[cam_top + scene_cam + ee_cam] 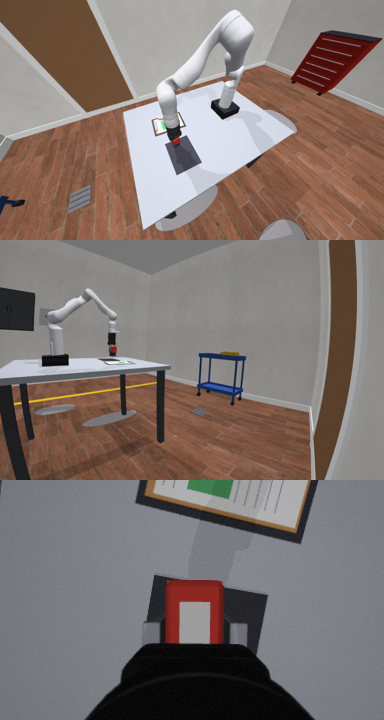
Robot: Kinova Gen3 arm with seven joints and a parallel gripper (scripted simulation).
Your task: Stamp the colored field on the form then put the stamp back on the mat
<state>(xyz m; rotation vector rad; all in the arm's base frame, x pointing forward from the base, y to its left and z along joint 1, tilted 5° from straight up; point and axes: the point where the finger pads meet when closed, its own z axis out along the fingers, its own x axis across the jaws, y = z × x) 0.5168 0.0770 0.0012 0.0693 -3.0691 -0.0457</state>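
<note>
Right now the form is 220 mm to the right of my hand, 110 mm below it and 30 mm behind it. The rest, counted from my hand: red stamp 20 mm below; then dark mat 110 mm below, 70 mm to the left, 10 mm behind.
</note>
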